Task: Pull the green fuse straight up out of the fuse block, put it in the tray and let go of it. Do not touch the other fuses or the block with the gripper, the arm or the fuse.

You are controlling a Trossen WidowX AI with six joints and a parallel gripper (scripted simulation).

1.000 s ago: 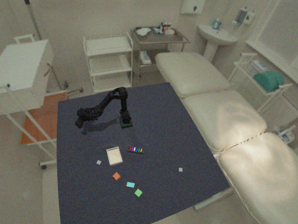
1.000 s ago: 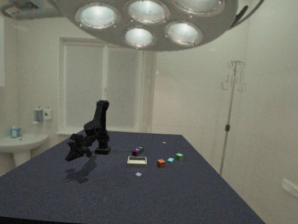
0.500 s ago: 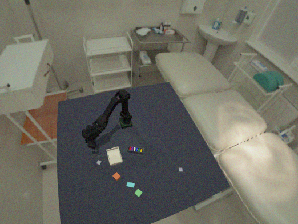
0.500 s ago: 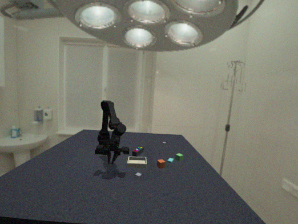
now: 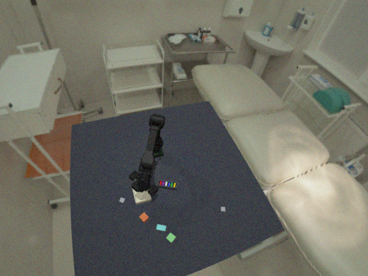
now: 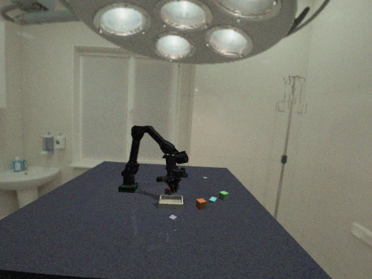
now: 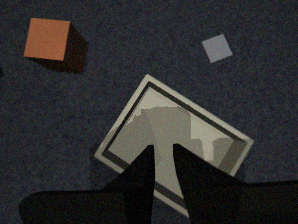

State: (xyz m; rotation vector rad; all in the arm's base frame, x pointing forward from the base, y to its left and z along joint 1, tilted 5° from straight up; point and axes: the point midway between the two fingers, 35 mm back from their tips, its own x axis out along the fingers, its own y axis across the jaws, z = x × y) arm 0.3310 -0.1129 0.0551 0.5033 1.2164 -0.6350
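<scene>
My gripper tip is 2 cm past the white tray, 1 cm to the left of it and 7 cm above it. Also, from my gripper tip: orange cube: 15 cm ahead, 5 cm below; green cube: 29 cm ahead, 15 cm to the left, 5 cm below; cyan block: 22 cm ahead, 10 cm to the left, 6 cm below.
</scene>
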